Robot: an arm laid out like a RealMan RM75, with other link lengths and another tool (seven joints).
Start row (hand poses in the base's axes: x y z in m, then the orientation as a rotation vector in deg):
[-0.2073, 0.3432, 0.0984, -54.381, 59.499, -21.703]
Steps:
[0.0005, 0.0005, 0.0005, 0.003, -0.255, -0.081]
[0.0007, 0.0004, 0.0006, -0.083, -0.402, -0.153]
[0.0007, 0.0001, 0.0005, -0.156, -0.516, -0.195]
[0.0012, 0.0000, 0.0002, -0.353, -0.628, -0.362]
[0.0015, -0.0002, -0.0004, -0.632, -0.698, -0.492]
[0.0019, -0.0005, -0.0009, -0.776, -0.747, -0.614]
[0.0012, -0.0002, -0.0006, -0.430, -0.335, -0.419]
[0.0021, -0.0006, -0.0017, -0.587, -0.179, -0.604]
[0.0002, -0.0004, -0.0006, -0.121, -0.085, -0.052]
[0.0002, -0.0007, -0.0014, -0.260, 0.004, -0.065]
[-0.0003, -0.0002, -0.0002, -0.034, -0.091, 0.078]
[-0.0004, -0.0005, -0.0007, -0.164, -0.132, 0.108]
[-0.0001, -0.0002, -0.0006, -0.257, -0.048, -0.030]
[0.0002, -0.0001, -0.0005, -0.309, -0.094, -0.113]
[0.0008, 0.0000, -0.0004, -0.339, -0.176, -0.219]
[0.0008, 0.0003, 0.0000, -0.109, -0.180, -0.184]
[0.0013, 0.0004, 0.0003, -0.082, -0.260, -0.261]
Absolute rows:
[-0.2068, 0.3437, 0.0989, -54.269, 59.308, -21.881]
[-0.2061, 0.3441, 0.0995, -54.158, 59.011, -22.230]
[-0.2054, 0.3442, 0.1000, -54.059, 58.623, -22.703]
[-0.2042, 0.3442, 0.1002, -54.024, 58.194, -23.470]
[-0.2027, 0.3440, 0.0998, -54.155, 57.730, -24.526]
[-0.2008, 0.3435, 0.0989, -54.339, 57.261, -25.781]
[-0.1996, 0.3433, 0.0983, -54.427, 57.111, -26.508]
[-0.1975, 0.3427, 0.0966, -54.618, 57.171, -27.406]
[-0.1973, 0.3423, 0.0960, -54.675, 57.102, -27.552]
[-0.1971, 0.3416, 0.0946, -54.879, 57.098, -27.744]
[-0.1974, 0.3414, 0.0944, -54.916, 56.970, -27.737]
[-0.1978, 0.3409, 0.0937, -55.069, 56.769, -27.793]
[-0.1979, 0.3407, 0.0931, -55.270, 56.700, -27.977]
[-0.1977, 0.3406, 0.0926, -55.464, 56.625, -28.278]
[-0.1969, 0.3406, 0.0922, -55.610, 56.526, -28.720]
[-0.1961, 0.3409, 0.0922, -55.564, 56.443, -29.011]
[-0.1948, 0.3413, 0.0925, -55.432, 56.334, -29.387]

